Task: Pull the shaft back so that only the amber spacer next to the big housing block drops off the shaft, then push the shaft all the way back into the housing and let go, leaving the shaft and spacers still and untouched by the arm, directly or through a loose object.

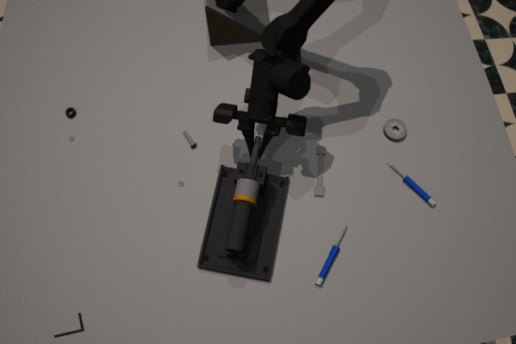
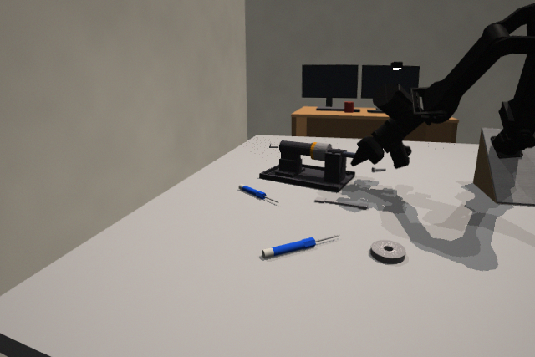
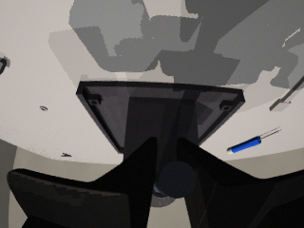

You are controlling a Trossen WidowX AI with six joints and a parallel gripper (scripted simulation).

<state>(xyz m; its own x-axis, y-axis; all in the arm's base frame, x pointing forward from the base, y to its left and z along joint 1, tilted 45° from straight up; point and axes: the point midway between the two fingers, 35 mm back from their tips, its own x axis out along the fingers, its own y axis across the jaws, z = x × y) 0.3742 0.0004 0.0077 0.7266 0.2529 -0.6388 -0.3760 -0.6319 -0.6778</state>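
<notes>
My gripper is now 70 mm short of the shaft and 30 mm to the left of it. From my hand the other things lie so: bolt (70 mm behind, 140 mm to the right, 70 mm below); amber spacer (120 mm ahead, 50 mm to the right); grey bar (60 mm ahead, 130 mm to the left, 80 mm below).
</notes>
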